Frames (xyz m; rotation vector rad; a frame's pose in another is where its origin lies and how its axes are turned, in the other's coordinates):
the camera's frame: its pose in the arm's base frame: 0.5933 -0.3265 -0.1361 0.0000 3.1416 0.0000
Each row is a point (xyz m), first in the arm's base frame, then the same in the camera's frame.
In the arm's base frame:
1: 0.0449 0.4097 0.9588
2: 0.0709 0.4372 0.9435
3: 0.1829 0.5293 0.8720
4: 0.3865 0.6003 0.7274
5: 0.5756 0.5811 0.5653
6: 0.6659 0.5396 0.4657
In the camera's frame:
1: 0.5484 0.7362 -1.0949
2: 0.5224 0.7637 -1.0796
3: 0.4104 0.8558 -1.0081
4: 0.2068 0.9268 -0.8635
5: 0.0177 0.9076 -0.7014
6: -0.0726 0.8661 -0.6018

